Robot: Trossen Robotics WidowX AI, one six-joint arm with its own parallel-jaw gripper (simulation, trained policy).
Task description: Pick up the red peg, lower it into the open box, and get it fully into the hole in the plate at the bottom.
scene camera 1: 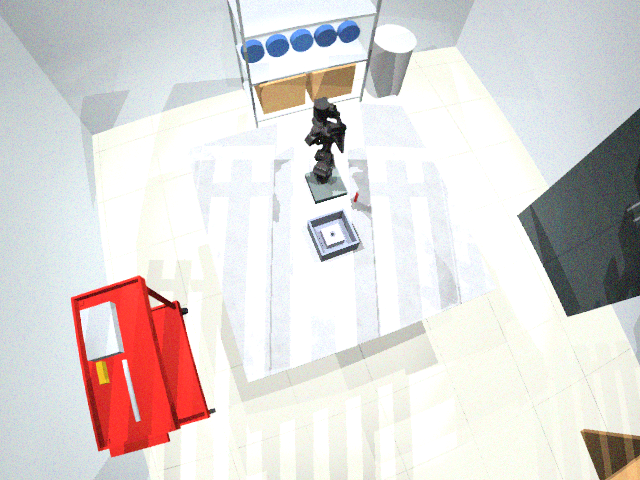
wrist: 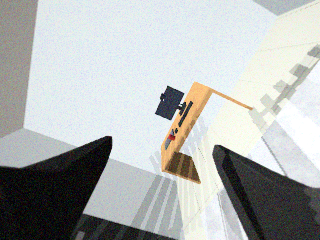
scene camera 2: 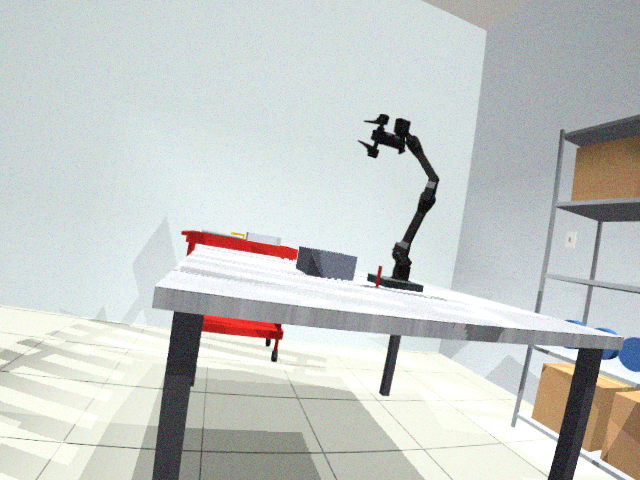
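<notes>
Grey box (scene camera 1: 314, 225); out of frame in the wrist view. My gripper (scene camera 1: 338, 160). Same gripper, wrist view (wrist: 163, 145).
</notes>
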